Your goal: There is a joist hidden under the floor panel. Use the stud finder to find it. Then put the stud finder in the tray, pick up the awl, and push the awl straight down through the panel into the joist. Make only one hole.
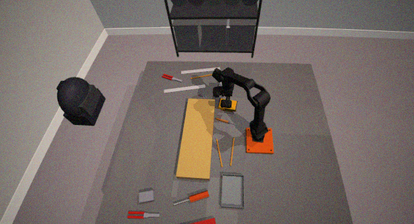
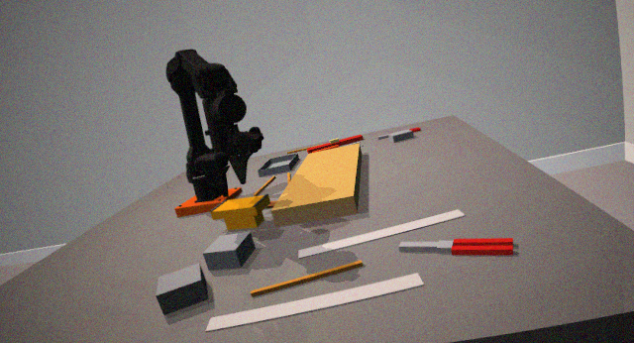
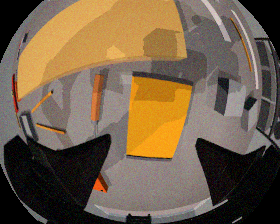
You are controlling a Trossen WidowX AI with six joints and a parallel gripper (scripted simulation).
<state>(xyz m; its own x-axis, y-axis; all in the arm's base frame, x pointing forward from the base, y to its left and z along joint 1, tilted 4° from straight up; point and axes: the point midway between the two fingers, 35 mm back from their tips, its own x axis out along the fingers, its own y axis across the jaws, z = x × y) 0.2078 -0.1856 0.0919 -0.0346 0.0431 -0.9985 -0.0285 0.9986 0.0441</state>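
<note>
Now: the stud finder 7 cm below my gripper tip and 1 cm behind it. The rest, counted from my gripper tip: indicator window (9 cm below, 3 cm behind); grey tray (51 cm to the left, 10 cm behind, 7 cm below); awl (10 cm to the left, 8 cm below, 1 cm behind).
</note>
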